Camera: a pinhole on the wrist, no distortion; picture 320 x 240 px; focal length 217.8 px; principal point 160.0 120.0 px. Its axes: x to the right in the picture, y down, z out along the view. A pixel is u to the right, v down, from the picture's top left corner.
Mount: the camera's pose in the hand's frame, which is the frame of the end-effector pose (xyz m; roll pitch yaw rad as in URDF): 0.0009 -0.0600 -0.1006 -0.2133 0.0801 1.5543
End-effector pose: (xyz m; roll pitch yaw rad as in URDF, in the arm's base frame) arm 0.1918 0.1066 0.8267 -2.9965 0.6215 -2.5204
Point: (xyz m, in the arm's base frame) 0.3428 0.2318 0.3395
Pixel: 198.3 25.7
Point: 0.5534 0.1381 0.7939
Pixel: 87.0 215.0
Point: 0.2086 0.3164 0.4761
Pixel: 280.5 26.9
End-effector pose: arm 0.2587 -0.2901 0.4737 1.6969 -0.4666 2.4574
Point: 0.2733 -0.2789 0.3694
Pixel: 96.4 157.2
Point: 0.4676 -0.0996 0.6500
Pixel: 305.9 50.0
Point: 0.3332 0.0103 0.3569
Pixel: 102.3 33.2
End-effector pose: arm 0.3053 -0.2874 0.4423 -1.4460 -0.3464 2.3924
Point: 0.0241 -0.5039 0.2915
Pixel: 273.9 73.6
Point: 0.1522 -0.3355 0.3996
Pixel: 282.5 16.3
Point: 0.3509 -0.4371 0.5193
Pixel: 91.6 182.4
